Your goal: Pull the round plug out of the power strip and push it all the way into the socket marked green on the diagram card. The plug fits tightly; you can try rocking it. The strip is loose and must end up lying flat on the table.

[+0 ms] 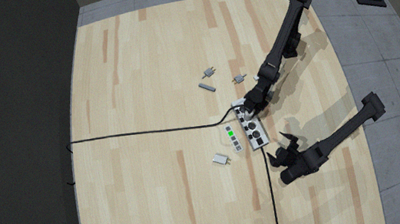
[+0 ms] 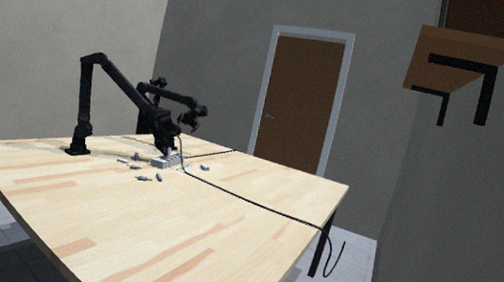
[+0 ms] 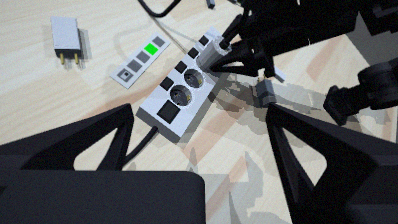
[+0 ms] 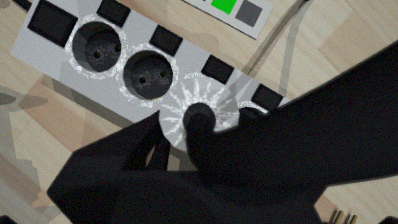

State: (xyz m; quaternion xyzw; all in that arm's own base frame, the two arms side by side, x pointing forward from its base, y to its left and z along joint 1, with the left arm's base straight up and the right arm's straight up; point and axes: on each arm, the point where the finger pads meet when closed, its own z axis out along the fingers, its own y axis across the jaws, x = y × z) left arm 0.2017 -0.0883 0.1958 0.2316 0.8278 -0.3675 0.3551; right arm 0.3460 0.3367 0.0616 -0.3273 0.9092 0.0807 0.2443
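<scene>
Now: right hand 10 mm to the right of the round white plug and 10 mm below it. The rest, counted from my right hand: diagram card 80 mm ahead, 90 mm to the left, 60 mm below; grey bar 180 mm ahead, 170 mm to the right, 50 mm below; white adapter 130 mm ahead, 190 mm to the left, 50 mm below.
</scene>
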